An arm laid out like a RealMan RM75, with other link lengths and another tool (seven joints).
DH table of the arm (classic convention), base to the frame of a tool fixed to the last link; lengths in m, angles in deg. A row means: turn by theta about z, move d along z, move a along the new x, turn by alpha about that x. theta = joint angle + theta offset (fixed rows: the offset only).
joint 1: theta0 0; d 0.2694; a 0; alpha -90
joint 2: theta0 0; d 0; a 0; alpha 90
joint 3: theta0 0; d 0.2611; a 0; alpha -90
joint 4: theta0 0; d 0; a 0; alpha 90
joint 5: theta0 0; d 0.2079; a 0; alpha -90
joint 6: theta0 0; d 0; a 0; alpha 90
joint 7: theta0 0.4; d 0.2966; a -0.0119; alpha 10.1
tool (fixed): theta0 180; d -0.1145; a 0; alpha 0
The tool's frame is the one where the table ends.
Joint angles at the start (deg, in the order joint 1, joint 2, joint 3, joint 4, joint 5, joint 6, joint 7):
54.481, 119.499, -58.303, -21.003, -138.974, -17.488, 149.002
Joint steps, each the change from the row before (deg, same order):
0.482, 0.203, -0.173, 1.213, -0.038, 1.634, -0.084
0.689, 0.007, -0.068, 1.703, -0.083, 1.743, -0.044
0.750, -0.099, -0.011, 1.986, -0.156, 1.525, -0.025
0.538, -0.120, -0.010, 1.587, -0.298, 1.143, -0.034
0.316, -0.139, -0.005, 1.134, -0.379, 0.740, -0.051
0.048, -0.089, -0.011, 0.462, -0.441, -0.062, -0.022
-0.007, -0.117, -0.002, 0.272, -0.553, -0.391, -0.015
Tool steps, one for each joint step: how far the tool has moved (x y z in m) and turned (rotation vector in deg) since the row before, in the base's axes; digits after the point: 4 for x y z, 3 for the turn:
0.0004, 0.0001, -0.0028, 0.462, -0.546, -0.002
0.0014, 0.0003, -0.0022, 0.446, -0.663, -0.186
0.0025, -0.0004, -0.0027, 0.145, -0.718, -0.372
0.0027, -0.0007, -0.0019, 0.016, -0.757, -0.289
0.0028, -0.0008, -0.0010, -0.080, -0.720, -0.206
0.0022, -0.0013, -0.0011, -0.447, -0.472, -0.127
0.0020, -0.0014, -0.0010, -0.638, -0.472, -0.082

